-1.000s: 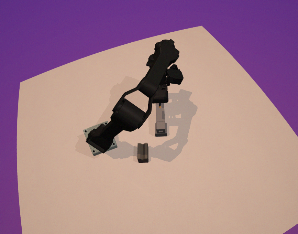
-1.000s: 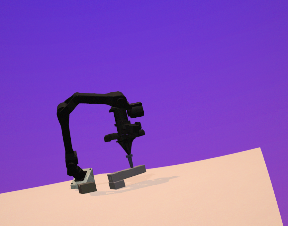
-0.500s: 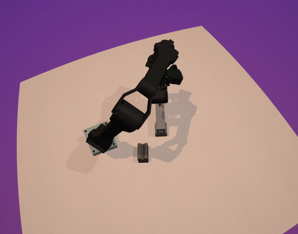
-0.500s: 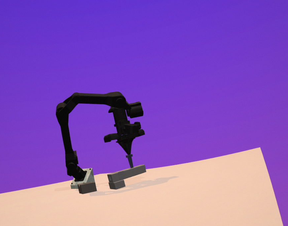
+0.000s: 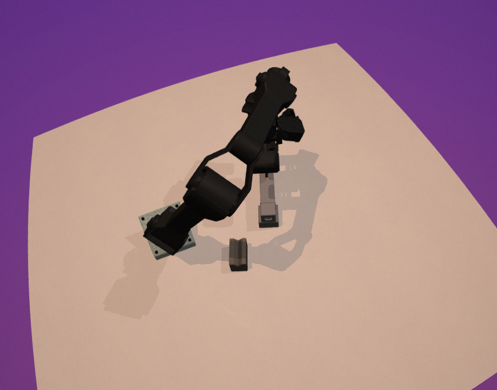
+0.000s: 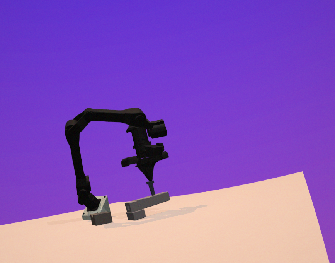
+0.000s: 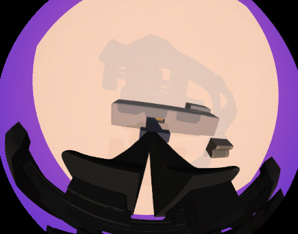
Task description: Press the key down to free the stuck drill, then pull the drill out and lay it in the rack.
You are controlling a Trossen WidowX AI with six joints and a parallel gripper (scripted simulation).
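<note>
Right now the key is 3 cm below my gripper tip. The rest, counted from my gripper tip: rack block: 15 cm to the right, 15 cm behind, 11 cm below; then housing: 8 cm below, 3 cm to the right, 2 cm behind; then drill: 8 cm below, 5 cm to the right, 3 cm behind.
</note>
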